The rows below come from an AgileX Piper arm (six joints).
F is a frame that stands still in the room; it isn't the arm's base.
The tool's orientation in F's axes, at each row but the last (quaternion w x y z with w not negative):
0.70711, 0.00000, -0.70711, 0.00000
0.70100, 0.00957, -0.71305, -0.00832
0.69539, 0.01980, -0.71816, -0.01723
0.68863, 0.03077, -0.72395, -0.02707
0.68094, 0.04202, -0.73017, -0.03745
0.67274, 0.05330, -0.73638, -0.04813
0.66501, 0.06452, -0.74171, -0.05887
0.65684, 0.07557, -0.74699, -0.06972
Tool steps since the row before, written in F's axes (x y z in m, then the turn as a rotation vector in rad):
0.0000, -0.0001, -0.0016, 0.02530, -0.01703, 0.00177
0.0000, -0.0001, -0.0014, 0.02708, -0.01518, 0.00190
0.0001, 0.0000, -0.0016, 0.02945, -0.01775, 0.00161
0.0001, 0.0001, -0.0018, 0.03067, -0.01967, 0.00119
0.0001, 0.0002, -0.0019, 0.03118, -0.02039, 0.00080
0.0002, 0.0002, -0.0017, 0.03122, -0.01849, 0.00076
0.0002, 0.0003, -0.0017, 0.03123, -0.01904, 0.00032
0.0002, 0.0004, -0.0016, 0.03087, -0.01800, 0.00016
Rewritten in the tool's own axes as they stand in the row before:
-0.0016, -0.0001, 0.0000, 0.00177, -0.01703, -0.02530
-0.0014, -0.0001, 0.0000, 0.00182, -0.01518, -0.02708
-0.0016, -0.0001, 0.0000, 0.00159, -0.01777, -0.02944
-0.0018, 0.0000, 0.0000, 0.00127, -0.01973, -0.03063
-0.0019, 0.0000, 0.0000, 0.00093, -0.02049, -0.03111
-0.0017, 0.0000, 0.0000, 0.00061, -0.01862, -0.03115
-0.0017, 0.0000, 0.0000, 0.00028, -0.01924, -0.03111
-0.0017, 0.0001, 0.0000, -0.00004, -0.01824, -0.03073

